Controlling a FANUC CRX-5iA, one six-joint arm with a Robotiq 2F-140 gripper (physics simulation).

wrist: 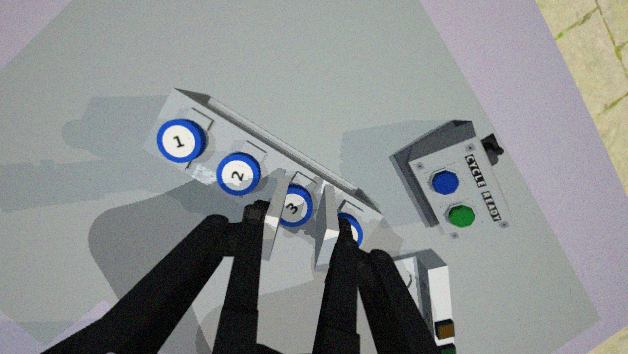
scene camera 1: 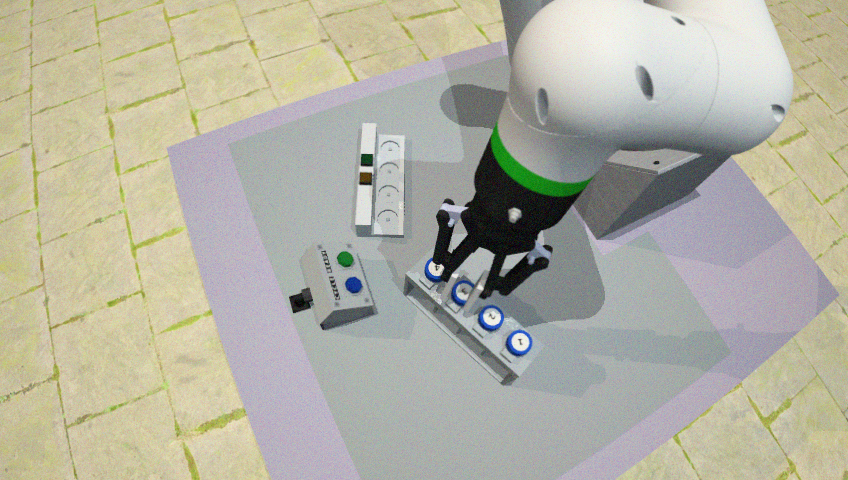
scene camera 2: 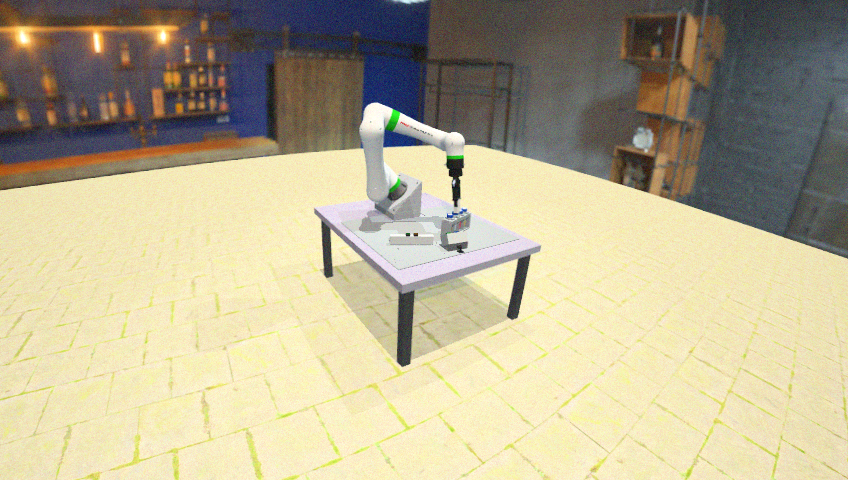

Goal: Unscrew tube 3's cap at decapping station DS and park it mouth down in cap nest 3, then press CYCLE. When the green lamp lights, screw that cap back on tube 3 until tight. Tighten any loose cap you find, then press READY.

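Seen in the pictures: gripper, between the fingertips: (wrist: 303, 196) (scene camera 1: 457, 296) (scene camera 2: 457, 212); arm's base, origin of its link: (scene camera 2: 398, 191).
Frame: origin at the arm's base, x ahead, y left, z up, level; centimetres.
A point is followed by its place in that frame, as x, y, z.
Note:
The rack (scene camera 1: 537, 352) {36.9, 25.8, -4.0} (scene camera 2: 447, 228) {48.6, 7.2, -8.4} (wrist: 215, 131) {41.7, 23.1, -4.1} holds tubes with blue-rimmed caps, numbered 1 to 4. Cap 3 (scene camera 1: 461, 293) {44.5, 14.5, -1.2} (wrist: 295, 206) {44.3, 14.3, -1.2} sits on its tube. My gripper (scene camera 1: 466, 289) {45.3, 14.7, -1.0} (scene camera 2: 456, 209) {45.3, 14.7, -1.0} (wrist: 303, 196) {45.3, 14.7, -1.0} points down, its fingers partly open, one pad on each side of cap 3, with no grip on it. The right finger partly hides cap 4 (wrist: 355, 231) {47.4, 9.5, -1.5} in the wrist view. The white nest block (scene camera 1: 380, 229) {50.2, -4.1, -12.5} shows several empty round nests. Its green lamp (scene camera 1: 367, 159) {48.6, -16.2, -8.2} looks dark. The button box shows a blue CYCLE button (scene camera 1: 353, 284) {58.0, 6.3, -6.5} (wrist: 444, 182) {57.8, 6.5, -6.6} and a green READY button (scene camera 1: 345, 258) {57.9, 1.8, -6.6} (wrist: 461, 216) {57.8, 1.9, -6.6}.
Cap 2 (scene camera 1: 491, 317) {41.9, 19.1, -1.4} (wrist: 238, 174) {41.9, 19.1, -1.4} and cap 1 (scene camera 1: 519, 342) {39.7, 23.7, -1.4} (wrist: 180, 140) {39.7, 23.7, -1.4} stand beside the left finger in the wrist view. An amber lamp (scene camera 1: 365, 178) {50.1, -12.4, -8.3} (wrist: 444, 329) {50.0, -12.2, -8.2} sits beside the green one. The arm's grey base (scene camera 1: 630, 193) {12.3, 9.2, 1.3} (scene camera 2: 407, 199) {12.8, 0.5, -1.8} stands behind the rack.

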